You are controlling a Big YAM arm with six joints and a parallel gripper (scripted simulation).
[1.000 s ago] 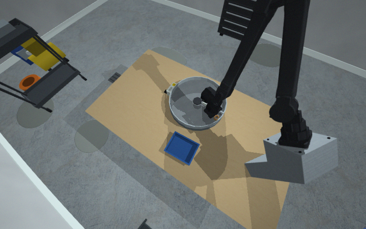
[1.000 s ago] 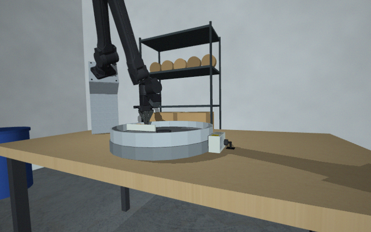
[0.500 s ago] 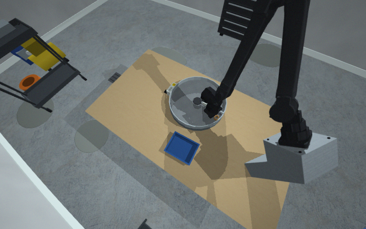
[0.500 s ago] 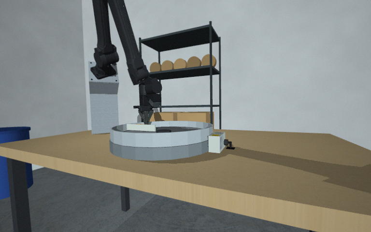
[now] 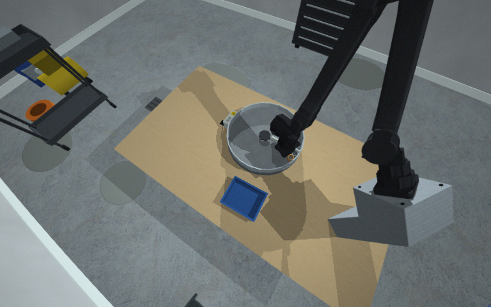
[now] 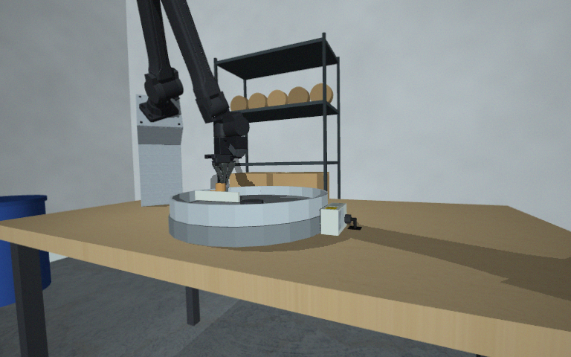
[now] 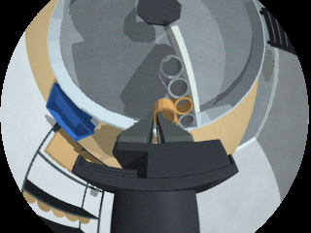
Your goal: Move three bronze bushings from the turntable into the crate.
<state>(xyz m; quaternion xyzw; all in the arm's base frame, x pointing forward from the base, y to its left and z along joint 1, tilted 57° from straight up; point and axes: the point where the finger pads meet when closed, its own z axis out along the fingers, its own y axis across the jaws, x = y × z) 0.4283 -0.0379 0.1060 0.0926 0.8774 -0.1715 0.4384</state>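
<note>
Now: the blue crate 90 mm ahead of my hand, 280 mm to the left of it and 80 mm below it. Round my hand: grey turntable 130 mm ahead, 80 mm to the right, 50 mm below.
</note>
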